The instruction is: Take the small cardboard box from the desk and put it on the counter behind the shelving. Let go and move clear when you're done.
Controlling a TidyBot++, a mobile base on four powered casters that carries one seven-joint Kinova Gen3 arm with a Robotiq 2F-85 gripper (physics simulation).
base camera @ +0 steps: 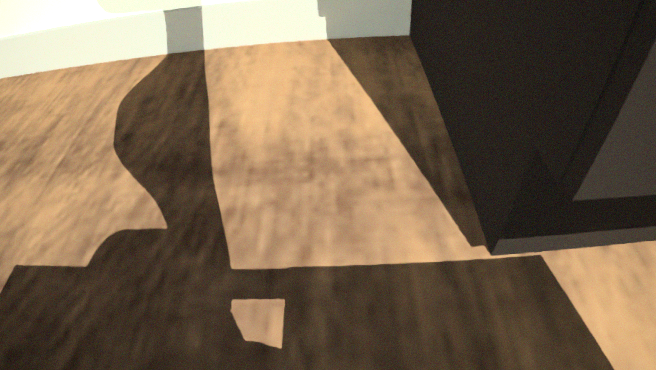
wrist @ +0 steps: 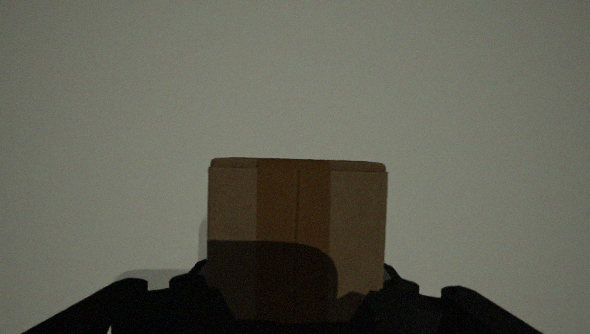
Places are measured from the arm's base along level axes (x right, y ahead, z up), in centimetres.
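Pixels of known places: gripper, fingertip midpoint: (wrist: 294, 271).
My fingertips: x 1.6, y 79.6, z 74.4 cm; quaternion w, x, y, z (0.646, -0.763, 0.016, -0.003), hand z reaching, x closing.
Observation:
Behind a point stands the place of what it marks.
The small cardboard box (wrist: 295, 210) {x 1.6, y 75.4, z 78.9 cm}, brown with a darker tape strip down its middle, is upright in the lower middle of the wrist view. My gripper (wrist: 294, 271) {x 1.6, y 79.6, z 74.4 cm} is shut on it, with a black finger at each side of its lower part. A shadow falls over the lower part of the box. A plain grey wall (wrist: 295, 75) {x 1.7, y 85.9, z 83.7 cm} fills the background behind it. The desk, the shelving and the counter top do not show in the wrist view.
In the base camera view a dark cabinet (base camera: 500, 100) {x 15.1, y 40.9, z -25.7 cm} stands on the wooden floor (base camera: 300, 200) {x -5.3, y 41.8, z -39.6 cm} at the right. A pale wall base (base camera: 260, 25) {x -15.2, y 84.3, z -35.6 cm} runs along the top left. Dark shadows, one shaped like an arm, lie across the floor.

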